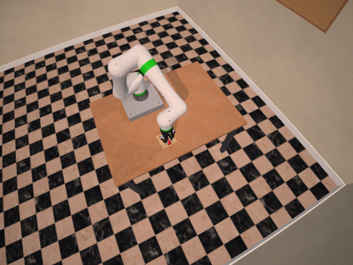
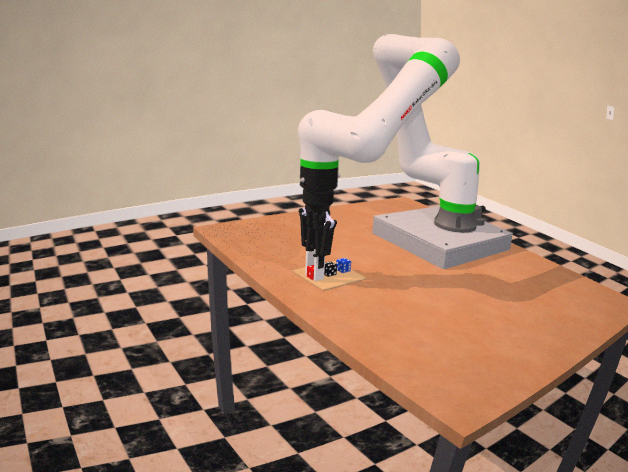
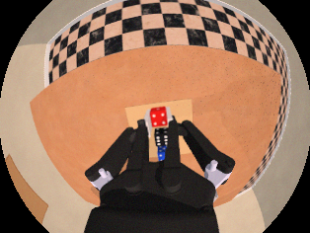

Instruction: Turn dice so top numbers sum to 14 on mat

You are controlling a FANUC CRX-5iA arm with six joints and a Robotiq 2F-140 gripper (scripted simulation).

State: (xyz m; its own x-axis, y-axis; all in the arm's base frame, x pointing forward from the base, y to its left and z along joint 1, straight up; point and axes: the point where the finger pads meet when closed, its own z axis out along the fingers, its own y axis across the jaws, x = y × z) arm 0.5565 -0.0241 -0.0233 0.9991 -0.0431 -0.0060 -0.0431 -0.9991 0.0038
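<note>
The red die is 20 mm below my hand. The rest, counted from my hand: blue die (90 mm behind, 20 mm below); then tan mat (50 mm behind, 40 mm below); then black die (50 mm behind, 20 mm below).
</note>
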